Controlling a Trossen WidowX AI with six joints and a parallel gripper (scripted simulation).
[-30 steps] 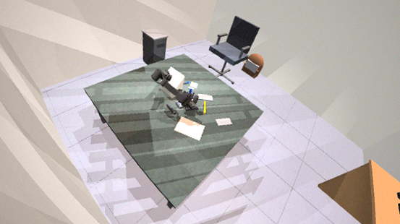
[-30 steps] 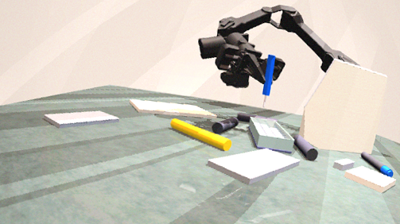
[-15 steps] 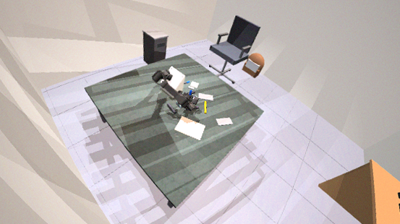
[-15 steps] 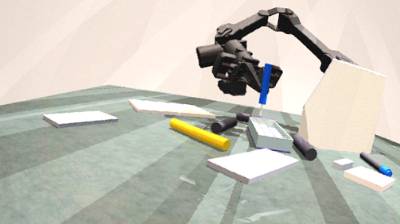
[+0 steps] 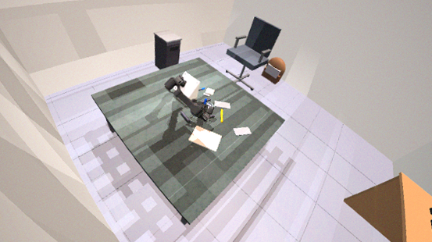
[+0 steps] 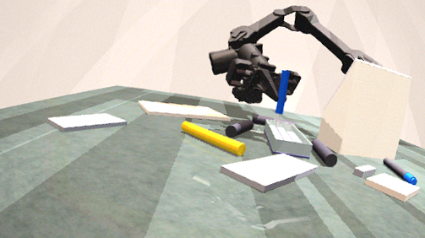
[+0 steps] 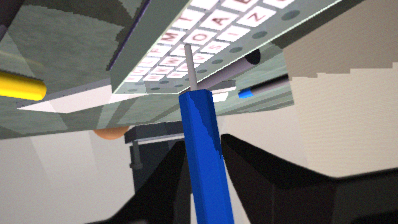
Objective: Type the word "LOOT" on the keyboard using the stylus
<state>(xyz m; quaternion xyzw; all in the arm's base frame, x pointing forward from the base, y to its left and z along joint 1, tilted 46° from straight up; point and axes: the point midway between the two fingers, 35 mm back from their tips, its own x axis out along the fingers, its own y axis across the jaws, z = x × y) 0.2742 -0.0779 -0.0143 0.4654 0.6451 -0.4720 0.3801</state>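
Now: gripper tip 20 mm past the keyboard, 10 mm to the right of it and 70 mm above it. From my gripper tip the other things lie so: thin white tip (50 mm below); then yellow cylinder (150 mm ahead, 80 mm to the left, 80 mm below); then blue stylus (10 mm below).
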